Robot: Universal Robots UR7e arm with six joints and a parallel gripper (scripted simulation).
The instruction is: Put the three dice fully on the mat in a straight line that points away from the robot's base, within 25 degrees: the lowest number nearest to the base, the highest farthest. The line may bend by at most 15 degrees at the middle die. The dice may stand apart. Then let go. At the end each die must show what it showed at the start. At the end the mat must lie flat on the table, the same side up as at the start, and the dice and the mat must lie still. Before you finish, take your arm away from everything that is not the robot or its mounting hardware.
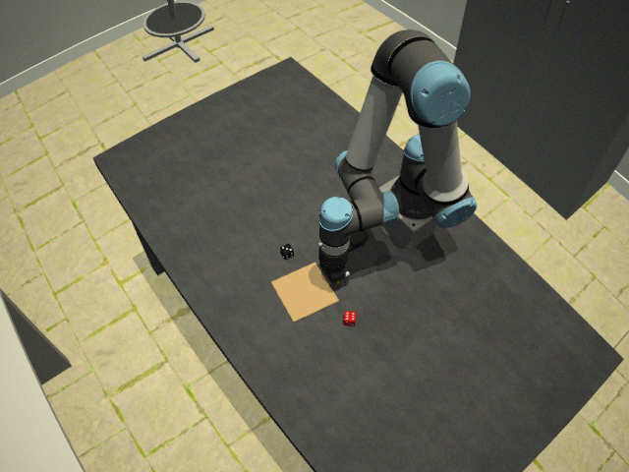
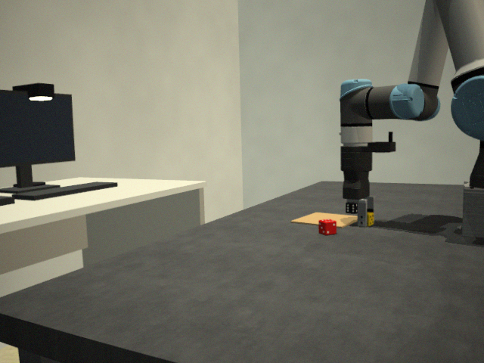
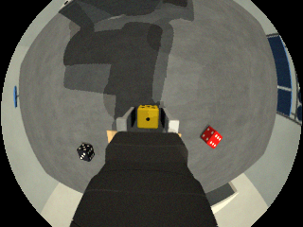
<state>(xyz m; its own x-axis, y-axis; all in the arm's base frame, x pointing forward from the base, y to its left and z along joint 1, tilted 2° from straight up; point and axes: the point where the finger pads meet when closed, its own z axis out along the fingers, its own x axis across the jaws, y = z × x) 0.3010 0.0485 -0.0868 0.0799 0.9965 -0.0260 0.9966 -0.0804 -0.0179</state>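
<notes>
Now: the yellow die right at my hand. From my hand the other things lie so: tan mat: 100 mm ahead, 20 mm to the right, 20 mm below; then black die: 150 mm to the right, 80 mm ahead; then red die: 120 mm to the left, 50 mm ahead.
</notes>
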